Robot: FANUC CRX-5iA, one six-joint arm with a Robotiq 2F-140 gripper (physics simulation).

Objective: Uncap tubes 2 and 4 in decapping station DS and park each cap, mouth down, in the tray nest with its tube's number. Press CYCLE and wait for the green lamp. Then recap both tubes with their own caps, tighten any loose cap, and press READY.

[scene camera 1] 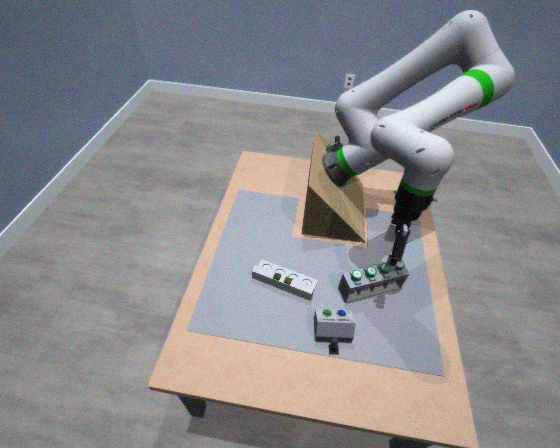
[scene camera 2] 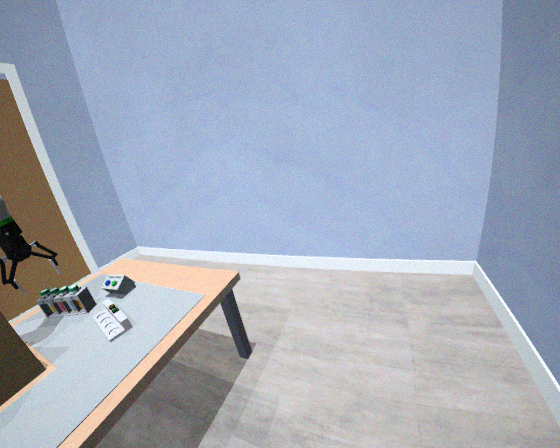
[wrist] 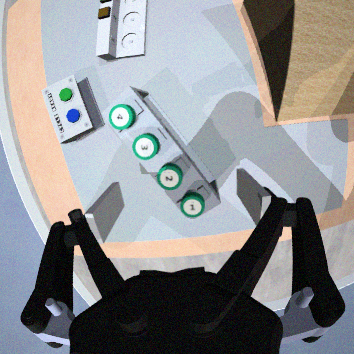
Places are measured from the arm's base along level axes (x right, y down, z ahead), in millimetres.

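Pixels of known places: gripper, fingertip midpoint: [scene camera 1: 388,254] [scene camera 2: 43,283] [wrist: 177,187]; arm's base at its link origin: [scene camera 1: 333,170].
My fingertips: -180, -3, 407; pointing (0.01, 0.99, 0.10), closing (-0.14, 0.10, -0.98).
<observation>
For each thing: its top centre in the pictures, then the offset to it from my fingertips, as dx, dy, dz. "spot": a spot on its surface instead.
- grey station at its top centre: [wrist: 159,158] [scene camera 1: 377,271] [scene camera 2: 60,292] +22, +64, +28
- Cap 2 at its top centre: [wrist: 168,178] [scene camera 2: 53,289] -2, +45, +18
- cap 4 at its top centre: [wrist: 119,116] [scene camera 1: 357,274] [scene camera 2: 72,286] +94, +46, +59
- white tray at its top centre: [scene camera 1: 285,271] [scene camera 2: 105,311] +325, +113, +36
- button box at its top centre: [wrist: 54,111] [scene camera 1: 336,317] [scene camera 2: 113,276] +156, +83, +199
- dark green block at a spot on its surface: [scene camera 1: 277,276] spot: +351, +114, +60
- brown block at a spot on its surface: [wrist: 104,12] [scene camera 1: 289,279] spot: +309, +113, +66
- small black part at a spot on its surface: [scene camera 1: 334,346] spot: +151, +144, +265
The grey station [scene camera 1: 375,290] [scene camera 2: 87,300] [wrist: 180,138] holds four tubes in a row, all with green-rimmed white caps. Cap 2 [scene camera 1: 384,268] [scene camera 2: 54,291] [wrist: 169,176] and cap 4 [scene camera 1: 356,274] [scene camera 2: 74,288] [wrist: 122,116] sit on their tubes; tightness cannot be told. My gripper [scene camera 1: 395,261] [scene camera 2: 42,282] [wrist: 177,187] is wide open and empty above the station, its fingers on either side of the cap 1 and 2 end. The white tray [scene camera 1: 260,274] [wrist: 106,40] shows four empty round nests in scene camera 1. The button box [scene camera 1: 334,329] [wrist: 77,102] has green and blue buttons.
A wooden wedge [scene camera 1: 332,215] [wrist: 325,45] stands behind the station and carries the arm's base. A dark green block [scene camera 1: 277,276] and a brown block [scene camera 1: 288,281] [wrist: 104,12] sit on the tray's side. A small black part [scene camera 1: 334,346] lies before the button box.
</observation>
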